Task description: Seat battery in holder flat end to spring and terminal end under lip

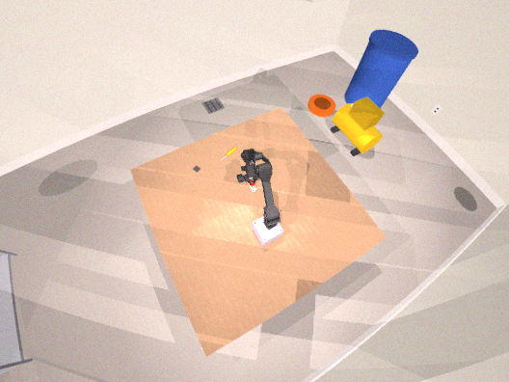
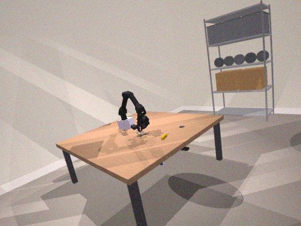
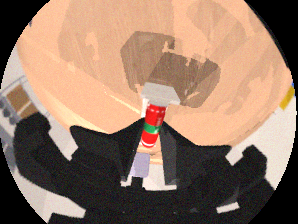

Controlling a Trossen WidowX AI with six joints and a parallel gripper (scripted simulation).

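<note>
The battery lies 10 mm above my gripper tip. Round my gripper tip: small dark square: 320 mm ahead, 260 mm to the left, 10 mm below; then yellow screwdriver: 300 mm ahead, 20 mm to the left.
</note>
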